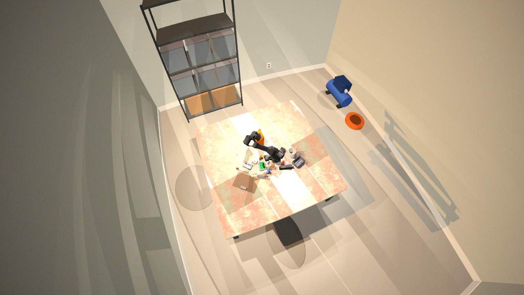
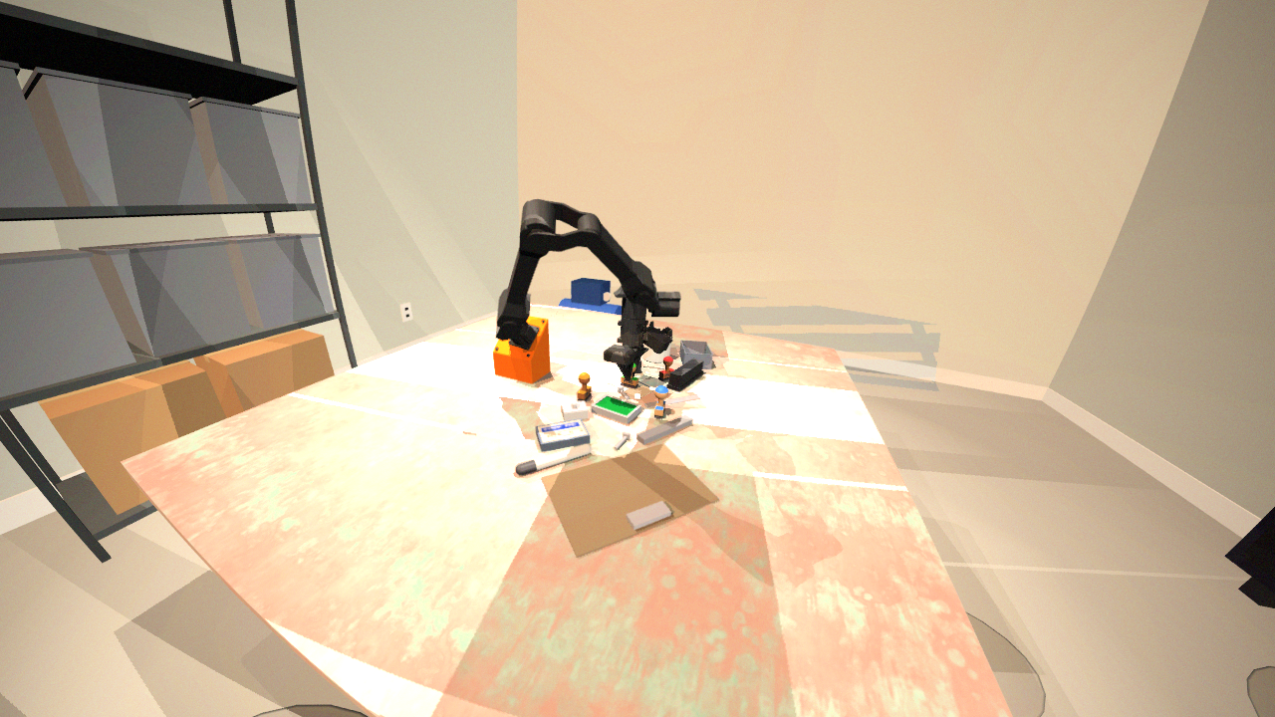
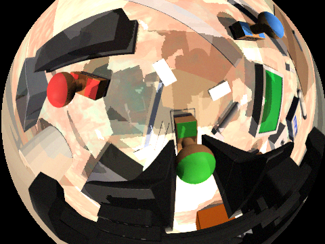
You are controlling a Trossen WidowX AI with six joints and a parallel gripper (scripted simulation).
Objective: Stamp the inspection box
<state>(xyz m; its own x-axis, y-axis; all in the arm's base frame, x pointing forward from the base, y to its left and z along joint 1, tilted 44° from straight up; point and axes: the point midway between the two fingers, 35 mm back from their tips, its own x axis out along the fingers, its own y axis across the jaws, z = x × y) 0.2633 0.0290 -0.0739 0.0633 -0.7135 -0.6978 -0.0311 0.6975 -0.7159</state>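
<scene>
My gripper tip is now 20 mm above the white card and 10 mm short of it. The rest, counted from my gripper tip: green-knobbed stamp (right at my gripper tip); then red-knobbed stamp (90 mm to the left, 70 mm ahead); then black block (110 mm to the left, 60 mm behind).
</scene>
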